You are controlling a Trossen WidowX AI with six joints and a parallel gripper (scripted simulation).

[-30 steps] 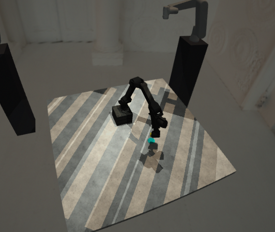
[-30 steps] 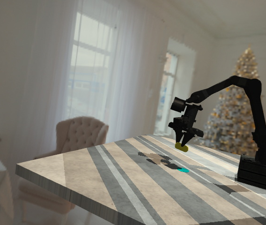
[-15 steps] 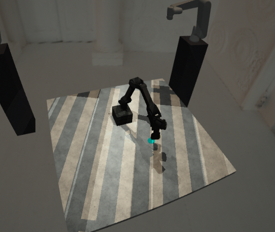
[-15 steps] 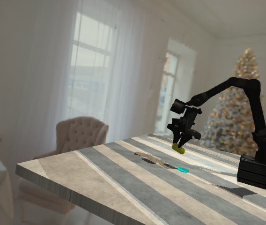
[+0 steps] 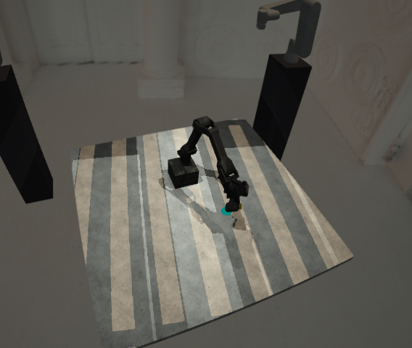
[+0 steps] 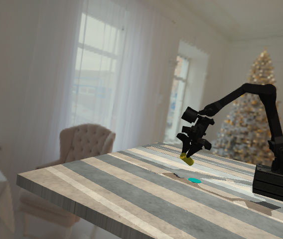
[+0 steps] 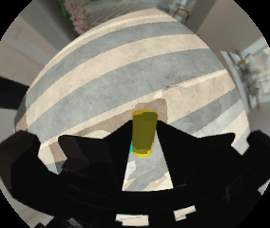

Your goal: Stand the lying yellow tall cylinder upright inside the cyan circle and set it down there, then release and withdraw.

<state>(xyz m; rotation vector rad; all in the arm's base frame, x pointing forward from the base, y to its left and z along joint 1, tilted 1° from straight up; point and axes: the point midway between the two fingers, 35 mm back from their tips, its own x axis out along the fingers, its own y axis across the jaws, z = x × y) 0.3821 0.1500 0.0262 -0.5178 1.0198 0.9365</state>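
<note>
My gripper tip is now 60 mm past the cyan circle, 30 mm to the left of it and 100 mm above it. The rest, counted from my gripper tip: yellow tall cylinder (10 mm behind, 10 mm to the right, 10 mm below).
</note>
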